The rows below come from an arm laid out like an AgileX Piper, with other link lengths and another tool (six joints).
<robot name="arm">
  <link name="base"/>
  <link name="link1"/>
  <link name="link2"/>
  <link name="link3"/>
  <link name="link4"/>
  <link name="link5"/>
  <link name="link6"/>
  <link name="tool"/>
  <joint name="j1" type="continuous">
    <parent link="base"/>
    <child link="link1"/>
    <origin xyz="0 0 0.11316" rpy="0 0 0"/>
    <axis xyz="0 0 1"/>
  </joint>
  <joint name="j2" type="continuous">
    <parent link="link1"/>
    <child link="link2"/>
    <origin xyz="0 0 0" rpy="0 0 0"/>
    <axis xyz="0 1 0"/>
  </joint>
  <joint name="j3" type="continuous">
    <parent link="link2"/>
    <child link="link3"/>
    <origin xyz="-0.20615 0 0.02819" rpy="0 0 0"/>
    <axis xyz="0 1 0"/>
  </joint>
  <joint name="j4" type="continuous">
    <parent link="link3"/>
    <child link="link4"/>
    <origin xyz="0.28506 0 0.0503" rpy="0 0 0"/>
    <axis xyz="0.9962 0 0.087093"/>
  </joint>
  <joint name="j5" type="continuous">
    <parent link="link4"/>
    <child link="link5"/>
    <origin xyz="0 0 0" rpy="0 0 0"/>
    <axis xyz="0 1 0"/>
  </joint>
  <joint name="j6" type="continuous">
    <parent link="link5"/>
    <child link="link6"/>
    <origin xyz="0.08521 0 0.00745" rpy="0 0 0"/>
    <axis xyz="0.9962 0 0.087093"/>
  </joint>
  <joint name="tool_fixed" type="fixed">
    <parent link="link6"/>
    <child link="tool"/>
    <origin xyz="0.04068 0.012 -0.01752" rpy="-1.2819 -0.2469 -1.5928"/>
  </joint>
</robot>
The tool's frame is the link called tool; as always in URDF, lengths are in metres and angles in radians. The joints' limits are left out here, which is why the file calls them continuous.
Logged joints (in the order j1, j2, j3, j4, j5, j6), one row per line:
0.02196 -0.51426 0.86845 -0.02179 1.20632 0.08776
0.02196 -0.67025 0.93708 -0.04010 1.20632 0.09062
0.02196 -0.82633 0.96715 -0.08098 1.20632 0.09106
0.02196 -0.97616 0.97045 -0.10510 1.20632 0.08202
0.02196 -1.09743 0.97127 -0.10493 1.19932 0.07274
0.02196 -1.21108 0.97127 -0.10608 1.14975 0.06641
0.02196 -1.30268 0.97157 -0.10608 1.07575 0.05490
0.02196 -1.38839 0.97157 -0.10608 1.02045 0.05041
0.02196 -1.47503 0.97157 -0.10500 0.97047 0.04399
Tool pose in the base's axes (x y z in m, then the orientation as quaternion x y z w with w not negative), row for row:
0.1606 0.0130 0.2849 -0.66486 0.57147 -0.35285 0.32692
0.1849 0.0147 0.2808 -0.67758 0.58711 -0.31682 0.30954
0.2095 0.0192 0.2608 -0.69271 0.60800 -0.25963 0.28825
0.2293 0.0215 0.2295 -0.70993 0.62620 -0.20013 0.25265
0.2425 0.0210 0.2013 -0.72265 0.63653 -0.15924 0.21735
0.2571 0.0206 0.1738 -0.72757 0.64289 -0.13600 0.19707
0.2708 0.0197 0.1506 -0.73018 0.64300 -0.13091 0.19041
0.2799 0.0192 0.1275 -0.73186 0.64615 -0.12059 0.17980
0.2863 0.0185 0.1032 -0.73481 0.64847 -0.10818 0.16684
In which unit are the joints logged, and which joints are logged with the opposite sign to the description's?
The joints are logged in radians. Opposite sign: j1, j2, j3, j4.
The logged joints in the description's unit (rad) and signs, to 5 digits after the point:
-0.02196 0.51426 -0.86845 0.02179 1.20632 0.08776
-0.02196 0.67025 -0.93708 0.04010 1.20632 0.09062
-0.02196 0.82633 -0.96715 0.08098 1.20632 0.09106
-0.02196 0.97616 -0.97045 0.10510 1.20632 0.08202
-0.02196 1.09743 -0.97127 0.10493 1.19932 0.07274
-0.02196 1.21108 -0.97127 0.10608 1.14975 0.06641
-0.02196 1.30268 -0.97157 0.10608 1.07575 0.05490
-0.02196 1.38839 -0.97157 0.10608 1.02045 0.05041
-0.02196 1.47503 -0.97157 0.10500 0.97047 0.04399

